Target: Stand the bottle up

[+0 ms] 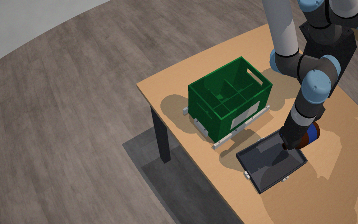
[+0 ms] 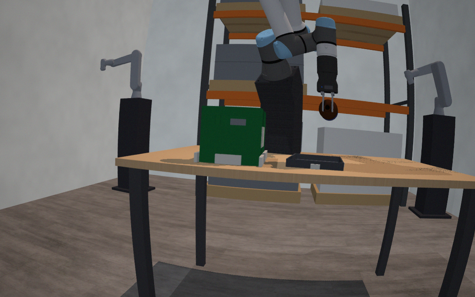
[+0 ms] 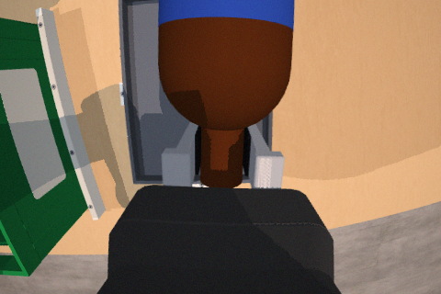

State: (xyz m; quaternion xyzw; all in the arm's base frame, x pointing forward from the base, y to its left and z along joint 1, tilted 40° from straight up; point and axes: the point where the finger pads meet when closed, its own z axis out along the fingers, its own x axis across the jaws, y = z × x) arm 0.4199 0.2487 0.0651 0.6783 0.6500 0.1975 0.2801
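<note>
Now: hand 5 cm past the brown bottle, 1 cm to the right of it and 1 cm above it. From my hand the other things lie so: green crate 32 cm to the right, 12 cm below, 2 cm ahead; then dark grey tray 19 cm below, 3 cm to the right, 2 cm behind.
</note>
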